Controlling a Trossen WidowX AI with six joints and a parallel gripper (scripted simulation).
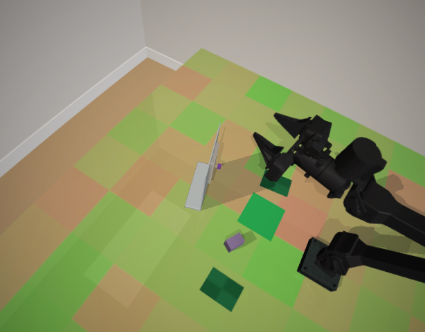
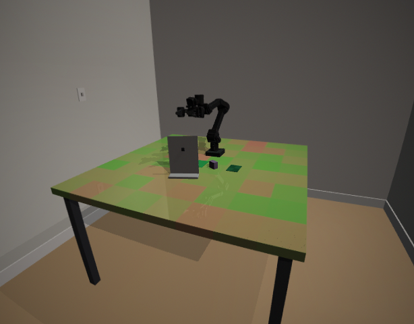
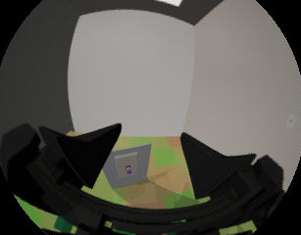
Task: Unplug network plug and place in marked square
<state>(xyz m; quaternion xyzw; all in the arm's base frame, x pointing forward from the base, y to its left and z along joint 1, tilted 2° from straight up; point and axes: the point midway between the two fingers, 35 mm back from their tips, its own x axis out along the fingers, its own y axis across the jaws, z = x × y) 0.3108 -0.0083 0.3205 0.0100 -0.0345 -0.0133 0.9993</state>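
My gripper tip is now 19 cm above the network plug, 7 cm short of it and 6 cm to the right of it. The rest, counted from my gripper tip: grey upright panel (24 cm below, 9 cm ahead, 7 cm to the left); then green marked square (35 cm below, 12 cm behind, 2 cm to the left).
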